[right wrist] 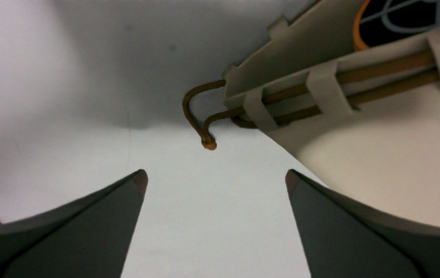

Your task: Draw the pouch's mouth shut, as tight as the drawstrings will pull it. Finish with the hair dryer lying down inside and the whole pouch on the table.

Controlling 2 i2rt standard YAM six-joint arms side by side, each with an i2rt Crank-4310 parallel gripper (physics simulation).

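Note:
The beige pouch (375, 145) fills the right side of the right wrist view, with its mouth standing open at the upper right. A brown drawstring (290, 92) runs through the loops along its rim. The cord comes out at the pouch's corner in a loop that ends in a knot (209, 144). Inside the mouth, part of the hair dryer (359, 25) shows as an orange edge around a dark area, with a grey-blue cord-like line. My right gripper (216, 172) is open, its fingers wide apart on either side below the knot, with nothing between them. My left gripper does not show.
The pale table top (165, 215) lies under the pouch and the fingers. A soft shadow falls across its upper part beside the pouch.

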